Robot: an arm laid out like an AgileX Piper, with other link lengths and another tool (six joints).
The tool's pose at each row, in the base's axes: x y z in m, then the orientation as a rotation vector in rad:
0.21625, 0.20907, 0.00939, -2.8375, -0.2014, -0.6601
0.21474, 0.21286, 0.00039, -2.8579, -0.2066, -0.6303
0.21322, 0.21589, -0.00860, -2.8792, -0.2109, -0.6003
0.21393, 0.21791, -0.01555, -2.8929, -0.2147, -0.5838
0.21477, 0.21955, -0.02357, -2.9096, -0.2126, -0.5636
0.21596, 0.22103, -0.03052, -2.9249, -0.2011, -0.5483
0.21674, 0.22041, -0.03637, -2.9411, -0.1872, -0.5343
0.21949, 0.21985, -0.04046, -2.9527, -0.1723, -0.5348
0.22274, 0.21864, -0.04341, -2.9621, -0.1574, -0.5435
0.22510, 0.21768, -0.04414, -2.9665, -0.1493, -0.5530
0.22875, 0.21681, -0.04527, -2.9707, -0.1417, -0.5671
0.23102, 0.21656, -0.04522, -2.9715, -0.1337, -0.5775
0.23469, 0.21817, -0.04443, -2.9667, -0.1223, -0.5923
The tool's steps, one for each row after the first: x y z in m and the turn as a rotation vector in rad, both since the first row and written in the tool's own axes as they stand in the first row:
-0.00507, -0.00229, 0.00816, -0.0116, -0.0239, -0.0031
-0.01021, -0.00386, 0.01613, -0.0245, -0.0478, -0.0058
-0.01253, -0.00441, 0.02300, -0.0335, -0.0615, -0.0085
-0.01525, -0.00438, 0.03077, -0.0452, -0.0775, -0.0075
-0.01719, -0.00432, 0.03771, -0.0576, -0.0893, -0.0006
-0.01917, -0.00251, 0.04300, -0.0714, -0.1002, 0.0074
-0.01861, -0.00073, 0.04759, -0.0841, -0.1009, 0.0152
-0.01714, 0.00157, 0.05124, -0.0964, -0.0960, 0.0223
-0.01545, 0.00306, 0.05263, -0.1034, -0.0902, 0.0258
-0.01278, 0.00477, 0.05493, -0.1112, -0.0816, 0.0283
-0.01076, 0.00542, 0.05578, -0.1150, -0.0746, 0.0322
-0.00701, 0.00439, 0.05702, -0.1149, -0.0635, 0.0387

